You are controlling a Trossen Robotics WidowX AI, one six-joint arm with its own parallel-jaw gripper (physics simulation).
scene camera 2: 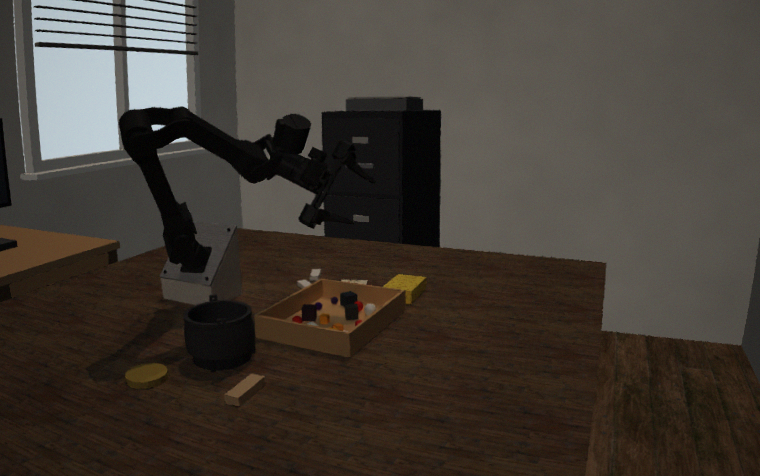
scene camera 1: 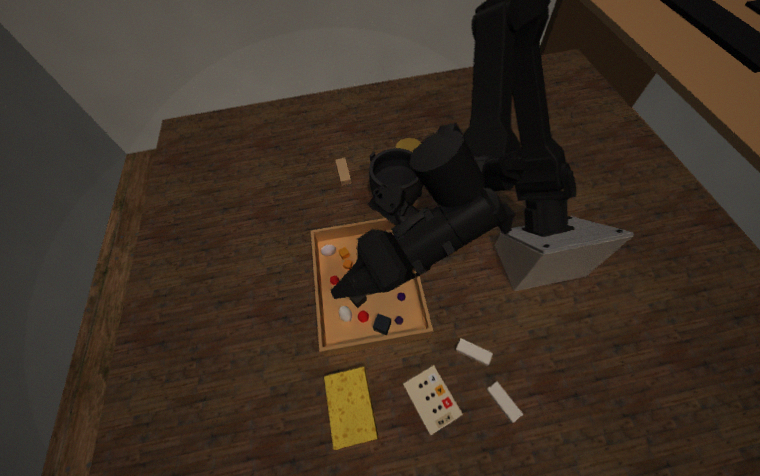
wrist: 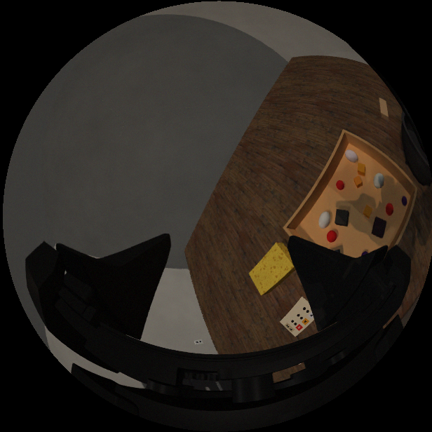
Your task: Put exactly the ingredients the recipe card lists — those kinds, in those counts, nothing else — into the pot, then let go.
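Observation:
My gripper is open and empty, high above the table beyond the tray. The wooden tray holds white ovals, orange pieces, red balls, dark cubes and small purple balls. The arm hides part of it in scene camera 1. The recipe card has rows of two dots beside white, orange and red symbols. The black pot stands beside the tray; no ingredient shows inside.
A yellow sponge lies beside the card. Two white blocks lie near it. A wooden block and a yellow disc lie near the pot.

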